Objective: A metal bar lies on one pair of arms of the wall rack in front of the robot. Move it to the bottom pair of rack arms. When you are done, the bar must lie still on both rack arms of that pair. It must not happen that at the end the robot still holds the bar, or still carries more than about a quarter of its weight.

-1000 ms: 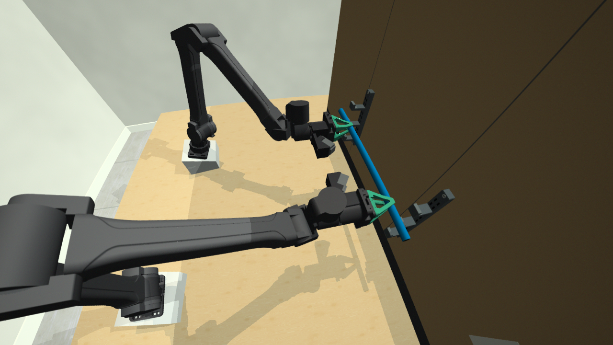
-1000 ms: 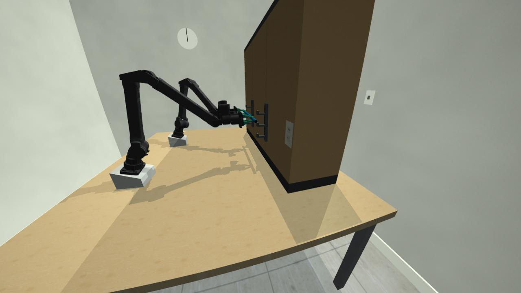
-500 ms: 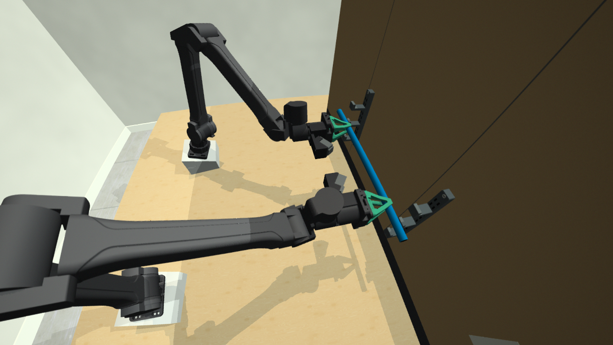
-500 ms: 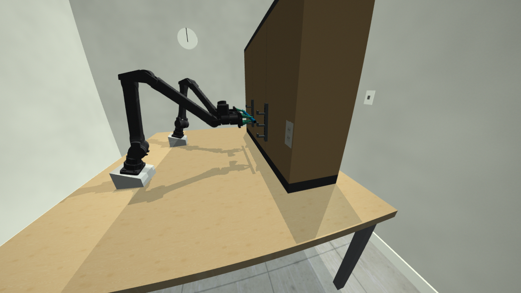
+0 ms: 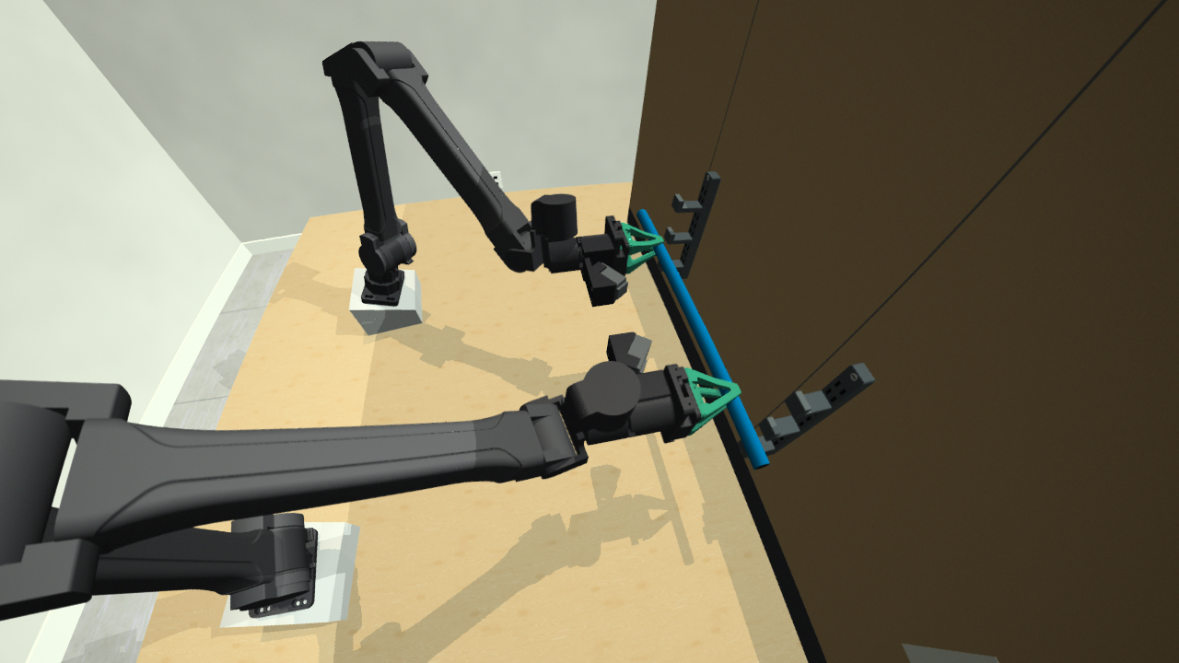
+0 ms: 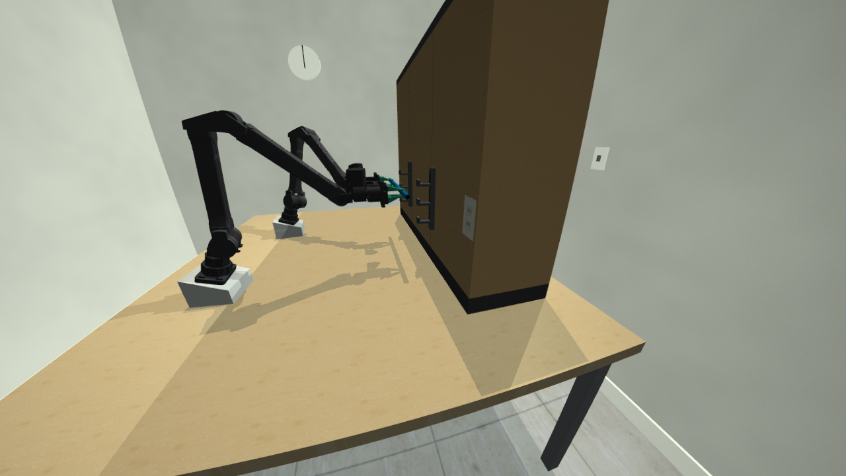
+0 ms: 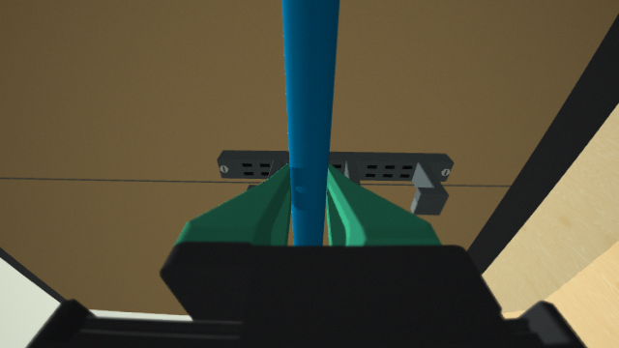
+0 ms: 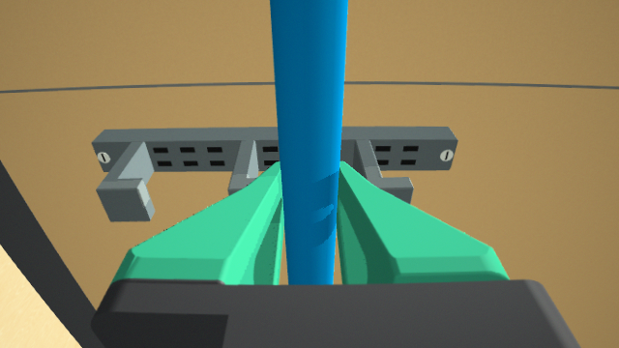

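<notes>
My right gripper is now 20 mm past the blue metal bar and 150 mm to the right of it. Also, from my right hand: black plinth (90 mm ahead, 210 mm to the left, 280 mm below); tall brown cabinet (240 mm ahead, 230 mm to the left, 140 mm above).
Right now the blue metal bar is 15 cm to the right of my left hand and 2 cm ahead of it. Also, from my left hand: black plinth (28 cm below, 13 cm ahead, 9 cm to the right); tall brown cabinet (28 cm ahead, 14 cm above, 6 cm to the right).
</notes>
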